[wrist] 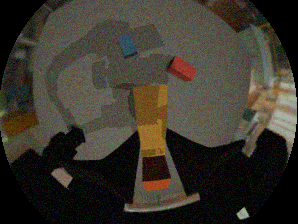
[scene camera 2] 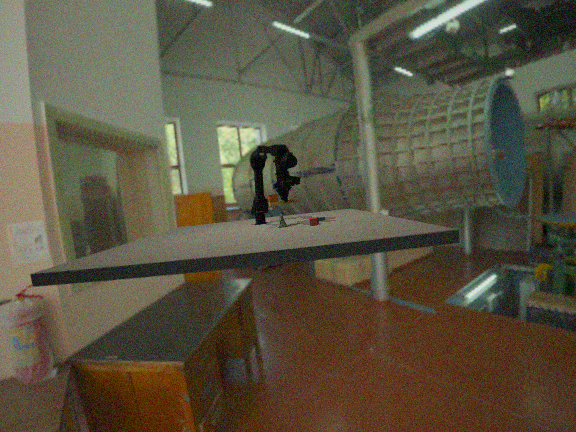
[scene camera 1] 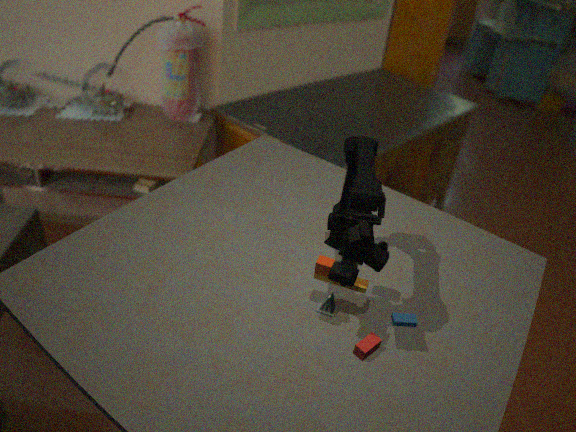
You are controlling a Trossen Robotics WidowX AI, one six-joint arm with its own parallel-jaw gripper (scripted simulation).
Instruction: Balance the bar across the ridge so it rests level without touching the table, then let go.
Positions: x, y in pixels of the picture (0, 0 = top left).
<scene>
The gripper (scene camera 1: 345, 280) carries a bar (wrist: 151, 101).
</scene>
